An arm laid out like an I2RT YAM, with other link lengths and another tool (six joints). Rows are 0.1 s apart.
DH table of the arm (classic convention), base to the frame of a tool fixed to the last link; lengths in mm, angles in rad. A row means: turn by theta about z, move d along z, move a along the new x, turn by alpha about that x. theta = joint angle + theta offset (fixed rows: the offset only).
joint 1: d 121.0; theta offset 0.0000; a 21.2; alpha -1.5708
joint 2: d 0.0; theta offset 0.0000; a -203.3; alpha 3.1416
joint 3: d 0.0; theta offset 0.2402; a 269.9; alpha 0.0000
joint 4: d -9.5; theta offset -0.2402; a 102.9; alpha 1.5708
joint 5: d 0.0; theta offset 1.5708; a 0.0; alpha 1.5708
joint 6: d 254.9; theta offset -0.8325; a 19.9; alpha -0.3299
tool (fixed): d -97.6; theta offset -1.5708; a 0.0; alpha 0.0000
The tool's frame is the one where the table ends.
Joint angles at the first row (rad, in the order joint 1, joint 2, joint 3, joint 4, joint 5, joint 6):
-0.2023, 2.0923, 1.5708, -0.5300, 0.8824, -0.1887
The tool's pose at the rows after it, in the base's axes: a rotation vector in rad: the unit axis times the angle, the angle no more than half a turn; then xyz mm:
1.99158, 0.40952, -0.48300, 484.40, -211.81, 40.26
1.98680, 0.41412, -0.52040, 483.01, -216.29, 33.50
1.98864, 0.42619, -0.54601, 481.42, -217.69, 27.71
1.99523, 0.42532, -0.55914, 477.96, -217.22, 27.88
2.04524, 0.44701, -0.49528, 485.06, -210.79, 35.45
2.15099, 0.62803, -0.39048, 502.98, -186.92, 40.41
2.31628, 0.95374, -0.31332, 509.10, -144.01, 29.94
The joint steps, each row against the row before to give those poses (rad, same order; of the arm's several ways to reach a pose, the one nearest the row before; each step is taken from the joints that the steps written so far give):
-0.0074, 0.0261, 0.0154, -0.0179, 0.0070, 0.0000
-0.0065, 0.0354, 0.0339, -0.0270, 0.0111, 0.0015
-0.0032, 0.0220, 0.0210, -0.0240, 0.0004, 0.0016
0.0000, -0.0017, 0.0064, -0.0293, -0.0001, 0.0149
0.0000, -0.0280, 0.0030, -0.0049, -0.0668, 0.0007
0.0000, -0.0137, 0.0644, -0.0661, -0.1946, -0.0651
-0.0074, 0.0566, 0.1564, -0.1997, -0.2951, -0.0824

